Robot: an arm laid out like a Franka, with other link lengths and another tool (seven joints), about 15 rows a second.
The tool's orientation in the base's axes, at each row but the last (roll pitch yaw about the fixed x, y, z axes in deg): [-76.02 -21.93 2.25]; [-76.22 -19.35 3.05]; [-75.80 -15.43 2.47]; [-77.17 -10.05 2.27]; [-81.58 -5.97 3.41]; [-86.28 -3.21 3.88]
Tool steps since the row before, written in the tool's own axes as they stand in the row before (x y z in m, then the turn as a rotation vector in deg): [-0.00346 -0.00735 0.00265 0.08 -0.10 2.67]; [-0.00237 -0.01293 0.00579 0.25 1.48 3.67]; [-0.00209 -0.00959 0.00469 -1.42 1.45 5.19]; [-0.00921 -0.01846 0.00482 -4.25 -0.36 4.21]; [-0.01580 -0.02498 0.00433 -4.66 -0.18 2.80]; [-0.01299 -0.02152 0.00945 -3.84 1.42 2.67]
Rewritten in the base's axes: [-0.00614 0.00056 0.00592 -0.30 2.56 0.72]; [-0.00698 0.00218 0.01236 0.21 3.93 -0.45]; [-0.00488 0.00199 0.00951 -1.56 5.32 -0.51]; [-0.01241 0.00011 0.01717 -4.57 3.85 0.52]; [-0.01836 -0.00047 0.02356 -4.85 2.46 0.10]; [-0.01472 0.00705 0.02133 -3.94 2.50 -1.46]
